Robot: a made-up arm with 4 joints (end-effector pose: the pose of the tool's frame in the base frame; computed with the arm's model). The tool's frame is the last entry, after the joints.
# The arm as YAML. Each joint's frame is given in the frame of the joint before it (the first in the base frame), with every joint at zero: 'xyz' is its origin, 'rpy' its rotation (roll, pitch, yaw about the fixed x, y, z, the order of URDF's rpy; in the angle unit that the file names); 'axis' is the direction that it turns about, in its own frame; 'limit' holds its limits. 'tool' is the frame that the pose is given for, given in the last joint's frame.
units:
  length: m
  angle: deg
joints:
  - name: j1
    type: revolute
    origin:
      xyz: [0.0, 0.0, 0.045]
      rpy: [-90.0, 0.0, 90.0]
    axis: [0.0, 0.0, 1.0]
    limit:
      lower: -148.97
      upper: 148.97
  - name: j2
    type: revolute
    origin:
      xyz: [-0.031, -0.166, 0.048]
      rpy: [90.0, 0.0, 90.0]
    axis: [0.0, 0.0, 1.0]
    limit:
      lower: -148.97
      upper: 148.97
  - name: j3
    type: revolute
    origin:
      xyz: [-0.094, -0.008, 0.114]
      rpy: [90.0, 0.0, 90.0]
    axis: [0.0, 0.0, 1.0]
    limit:
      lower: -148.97
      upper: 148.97
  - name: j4
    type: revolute
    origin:
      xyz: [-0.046, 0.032, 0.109]
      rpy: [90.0, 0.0, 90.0]
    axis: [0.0, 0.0, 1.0]
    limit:
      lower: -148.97
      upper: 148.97
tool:
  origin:
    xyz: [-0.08, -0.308, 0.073]
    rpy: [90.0, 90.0, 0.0]
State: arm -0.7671 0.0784 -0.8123 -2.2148
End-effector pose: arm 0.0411 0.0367 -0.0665 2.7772 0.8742 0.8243
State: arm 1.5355 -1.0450 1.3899 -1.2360
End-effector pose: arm -0.1964 -0.0665 -0.0156 0.4816 -1.3690 0.6105
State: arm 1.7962 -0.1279 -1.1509 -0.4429
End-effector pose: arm 0.0758 0.4050 -0.0357 -1.2622 1.0653 0.6526
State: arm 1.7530 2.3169 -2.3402 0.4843
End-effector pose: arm 0.2013 0.0030 0.0538 0.4842 1.0758 0.1814
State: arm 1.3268 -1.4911 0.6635 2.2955
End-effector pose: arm 0.1252 0.4081 -0.2123 -2.2159 -1.3899 -1.5551
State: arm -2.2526 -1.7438 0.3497 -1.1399
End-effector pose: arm -0.0688 0.0720 -0.1181 -1.7001 1.6145 1.3702
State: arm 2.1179 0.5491 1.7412 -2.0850
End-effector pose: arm -0.3260 -0.0238 -0.1079 -0.5008 -1.6653 0.5108
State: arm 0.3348 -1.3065 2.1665 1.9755
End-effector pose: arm 0.0936 0.0633 0.4983 -0.2816 0.7271 -1.5654
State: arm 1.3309 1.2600 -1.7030 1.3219
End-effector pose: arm -0.0069 0.4802 0.1468 -0.9653 0.9218 1.4293
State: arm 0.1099 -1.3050 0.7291 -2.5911
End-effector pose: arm 0.2463 0.0586 0.0700 2.3727 -1.2299 1.5103
